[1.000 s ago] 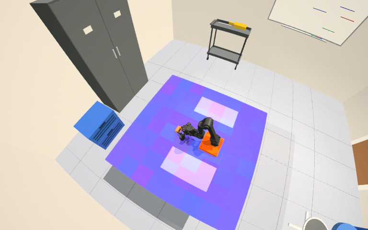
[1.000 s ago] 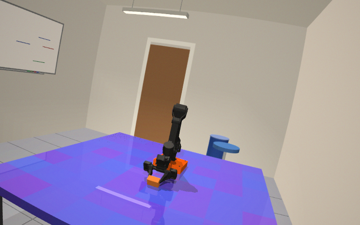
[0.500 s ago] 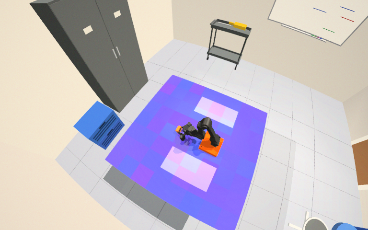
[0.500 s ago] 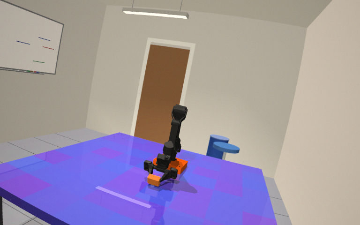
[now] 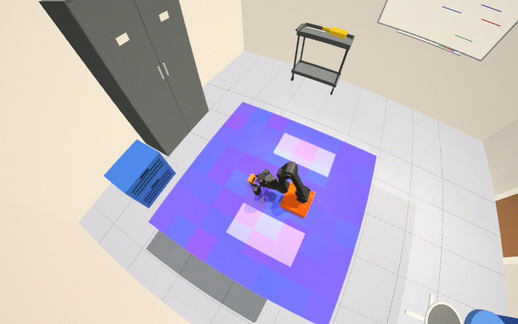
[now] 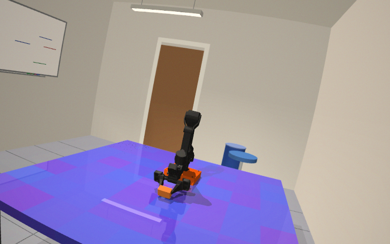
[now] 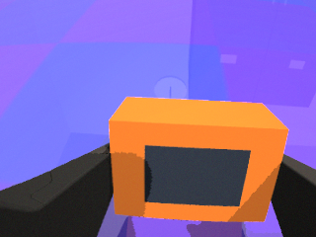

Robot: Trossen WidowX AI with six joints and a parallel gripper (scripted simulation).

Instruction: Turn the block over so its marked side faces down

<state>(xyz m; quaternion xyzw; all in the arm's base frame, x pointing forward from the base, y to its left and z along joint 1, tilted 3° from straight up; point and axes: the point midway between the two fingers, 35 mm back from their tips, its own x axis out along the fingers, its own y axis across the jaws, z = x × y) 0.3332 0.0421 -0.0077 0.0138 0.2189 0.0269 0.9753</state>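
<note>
Right now the block is 10 mm behind my gripper tip.
</note>
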